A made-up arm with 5 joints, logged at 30 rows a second.
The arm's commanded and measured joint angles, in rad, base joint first. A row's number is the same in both.
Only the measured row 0 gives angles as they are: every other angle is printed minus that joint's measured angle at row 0.
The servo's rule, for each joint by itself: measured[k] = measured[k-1] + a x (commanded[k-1-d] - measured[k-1]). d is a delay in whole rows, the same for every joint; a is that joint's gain. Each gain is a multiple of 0.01, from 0.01 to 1. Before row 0 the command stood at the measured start. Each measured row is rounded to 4 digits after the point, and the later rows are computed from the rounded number. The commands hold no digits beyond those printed.
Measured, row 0:
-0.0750 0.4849 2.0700 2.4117 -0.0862
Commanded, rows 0 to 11:
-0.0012 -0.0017 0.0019 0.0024 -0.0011
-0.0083 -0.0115 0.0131 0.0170 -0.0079
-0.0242 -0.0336 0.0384 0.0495 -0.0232
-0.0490 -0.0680 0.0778 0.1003 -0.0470
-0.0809 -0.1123 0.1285 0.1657 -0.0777
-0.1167 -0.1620 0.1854 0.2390 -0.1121
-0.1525 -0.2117 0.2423 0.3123 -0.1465
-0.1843 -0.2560 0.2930 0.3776 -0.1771
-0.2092 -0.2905 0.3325 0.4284 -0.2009
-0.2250 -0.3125 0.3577 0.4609 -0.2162
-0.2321 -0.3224 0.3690 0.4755 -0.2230
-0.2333 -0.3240 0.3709 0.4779 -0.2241
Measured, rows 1 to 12:
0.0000 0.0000 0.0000 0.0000 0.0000
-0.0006 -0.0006 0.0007 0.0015 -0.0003
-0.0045 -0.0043 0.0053 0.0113 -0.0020
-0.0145 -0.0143 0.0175 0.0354 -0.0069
-0.0321 -0.0326 0.0398 0.0763 -0.0161
-0.0570 -0.0597 0.0726 0.1326 -0.0303
-0.0874 -0.0945 0.1143 0.1996 -0.0491
-0.1206 -0.1343 0.1617 0.2706 -0.0715
-0.1531 -0.1757 0.2103 0.3380 -0.0958
-0.1817 -0.2147 0.2555 0.3950 -0.1200
-0.2038 -0.2480 0.2933 0.4365 -0.1421
-0.2182 -0.2733 0.3213 0.4611 -0.1607
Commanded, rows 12 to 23:
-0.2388 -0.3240 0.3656 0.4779 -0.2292
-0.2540 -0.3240 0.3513 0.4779 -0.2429
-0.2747 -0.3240 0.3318 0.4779 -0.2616
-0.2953 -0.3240 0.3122 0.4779 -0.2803
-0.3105 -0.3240 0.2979 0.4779 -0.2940
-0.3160 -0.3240 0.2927 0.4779 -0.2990
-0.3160 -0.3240 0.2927 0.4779 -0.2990
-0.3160 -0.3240 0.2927 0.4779 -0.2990
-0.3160 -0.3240 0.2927 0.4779 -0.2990
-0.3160 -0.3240 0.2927 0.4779 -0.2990
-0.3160 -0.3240 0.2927 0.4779 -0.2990
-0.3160 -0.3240 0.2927 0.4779 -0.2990
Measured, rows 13 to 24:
-0.2259 -0.2905 0.3397 0.4717 -0.1753
-0.2325 -0.3019 0.3493 0.4756 -0.1877
-0.2435 -0.3094 0.3500 0.4770 -0.2004
-0.2594 -0.3144 0.3433 0.4776 -0.2145
-0.2777 -0.3177 0.3318 0.4778 -0.2296
-0.2944 -0.3198 0.3193 0.4779 -0.2444
-0.3054 -0.3212 0.3095 0.4779 -0.2570
-0.3108 -0.3222 0.3033 0.4779 -0.2667
-0.3135 -0.3228 0.2994 0.4779 -0.2741
-0.3148 -0.3232 0.2969 0.4779 -0.2798
-0.3154 -0.3235 0.2953 0.4779 -0.2842
-0.3157 -0.3237 0.2943 0.4779 -0.2876

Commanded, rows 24 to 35:
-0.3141 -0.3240 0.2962 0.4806 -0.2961
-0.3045 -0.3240 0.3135 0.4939 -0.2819
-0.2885 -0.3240 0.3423 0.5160 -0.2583
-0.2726 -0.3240 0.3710 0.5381 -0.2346
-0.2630 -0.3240 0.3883 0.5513 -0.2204
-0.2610 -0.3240 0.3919 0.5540 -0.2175
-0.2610 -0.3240 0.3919 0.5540 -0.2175
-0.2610 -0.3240 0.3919 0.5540 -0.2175
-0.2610 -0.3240 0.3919 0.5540 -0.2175
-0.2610 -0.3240 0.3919 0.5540 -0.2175
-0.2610 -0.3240 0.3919 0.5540 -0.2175
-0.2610 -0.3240 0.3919 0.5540 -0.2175
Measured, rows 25 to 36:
-0.3159 -0.3238 0.2937 0.4779 -0.2902
-0.3150 -0.3239 0.2946 0.4796 -0.2916
-0.3096 -0.3239 0.3016 0.4886 -0.2894
-0.2988 -0.3239 0.3167 0.5059 -0.2822
-0.2854 -0.3239 0.3368 0.5262 -0.2713
-0.2740 -0.3239 0.3559 0.5420 -0.2596
-0.2674 -0.3239 0.3692 0.5496 -0.2499
-0.2641 -0.3239 0.3776 0.5524 -0.2424
-0.2625 -0.3239 0.3829 0.5534 -0.2367
-0.2617 -0.3239 0.3862 0.5538 -0.2323
-0.2613 -0.3239 0.3883 0.5539 -0.2289
-0.2611 -0.3239 0.3896 0.5540 -0.2263

